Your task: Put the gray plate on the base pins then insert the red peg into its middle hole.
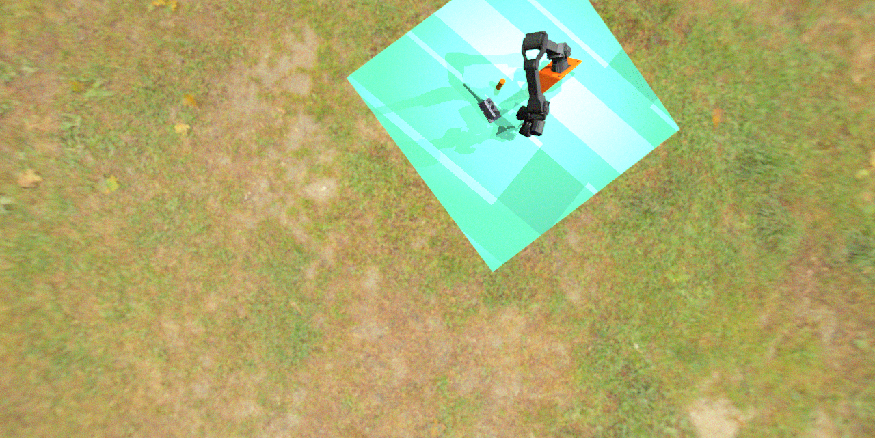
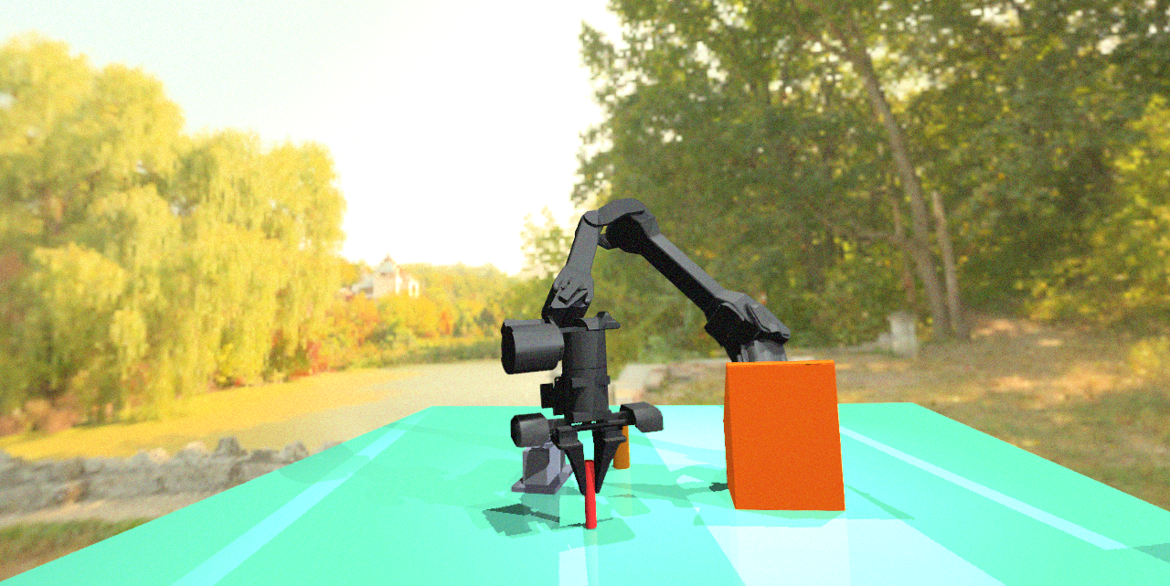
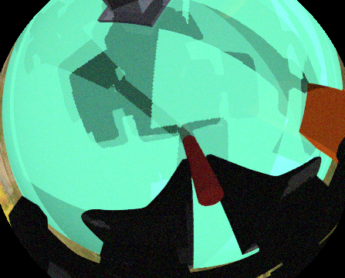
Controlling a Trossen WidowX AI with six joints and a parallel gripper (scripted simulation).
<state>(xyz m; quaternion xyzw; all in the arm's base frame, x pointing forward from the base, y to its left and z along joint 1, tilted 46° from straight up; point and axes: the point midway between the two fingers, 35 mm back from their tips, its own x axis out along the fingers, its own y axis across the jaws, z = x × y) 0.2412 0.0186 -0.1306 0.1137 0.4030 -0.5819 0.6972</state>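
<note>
Now: gripper tip 170 mm to the left of the gray plate and 100 mm short of it. Round my gripper tip: flat gray base: 170 mm to the right, 100 mm ahead, 30 mm below; then orange cylinder: 240 mm to the right, 20 mm behind; then red peg: right at my gripper tip.
</note>
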